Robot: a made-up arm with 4 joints.
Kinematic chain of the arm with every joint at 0, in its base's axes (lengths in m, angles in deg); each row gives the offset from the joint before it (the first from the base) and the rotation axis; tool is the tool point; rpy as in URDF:
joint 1: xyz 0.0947 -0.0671 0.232 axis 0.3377 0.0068 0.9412
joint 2: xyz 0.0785 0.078 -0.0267 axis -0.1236 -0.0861 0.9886
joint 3: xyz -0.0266 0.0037 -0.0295 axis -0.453 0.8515 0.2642
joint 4: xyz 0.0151 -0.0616 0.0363 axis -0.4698 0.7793 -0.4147
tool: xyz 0.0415 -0.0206 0.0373 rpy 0 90 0
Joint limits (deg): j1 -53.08..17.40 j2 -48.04..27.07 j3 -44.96..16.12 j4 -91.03..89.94
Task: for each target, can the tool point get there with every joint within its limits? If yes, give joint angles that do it. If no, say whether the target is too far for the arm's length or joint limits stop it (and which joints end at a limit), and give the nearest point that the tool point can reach.
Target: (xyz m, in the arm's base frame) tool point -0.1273 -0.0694 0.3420
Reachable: no: joint limits stop it (at a limit: joint 1, joint 2) | nearest point 0.0334 -0.0321 0.2209 | short by 0.205 m
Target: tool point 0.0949 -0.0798 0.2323
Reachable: yes | joints 2.84 -17.03 -33.65 -60.44
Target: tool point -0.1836 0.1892 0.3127
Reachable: no: too far | nearest point 0.0330 -0.0226 0.2096 | short by 0.320 m
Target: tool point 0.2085 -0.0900 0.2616
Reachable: yes | joints -18.22 7.03 9.45 -37.24
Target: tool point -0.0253 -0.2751 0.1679
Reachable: no: joint limits stop it (at a limit: joint 1, joint 2, joint 3, joint 4) | nearest point 0.0924 -0.1579 0.2358 | short by 0.179 m
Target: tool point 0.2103 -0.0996 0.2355
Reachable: yes | joints -12.87 12.76 -13.98 44.40
